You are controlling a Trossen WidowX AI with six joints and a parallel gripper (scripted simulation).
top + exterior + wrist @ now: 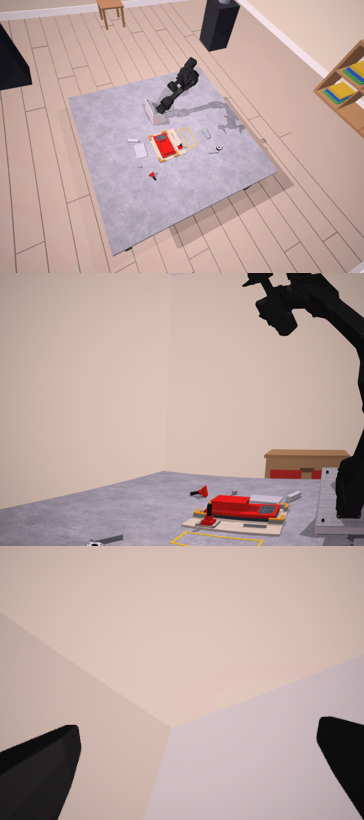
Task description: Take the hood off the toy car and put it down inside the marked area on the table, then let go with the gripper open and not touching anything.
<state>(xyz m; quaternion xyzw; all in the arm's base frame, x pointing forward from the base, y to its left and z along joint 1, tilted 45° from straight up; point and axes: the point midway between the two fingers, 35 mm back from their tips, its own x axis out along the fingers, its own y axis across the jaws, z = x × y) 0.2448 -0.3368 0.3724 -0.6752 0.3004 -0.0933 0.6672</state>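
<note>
Right now my gripper tip is 530 mm above the hood, 80 mm to the left of it and 70 mm short of it. Round my gripper tip: wheel: 560 mm below, 320 mm to the left, 220 mm ahead.
</note>
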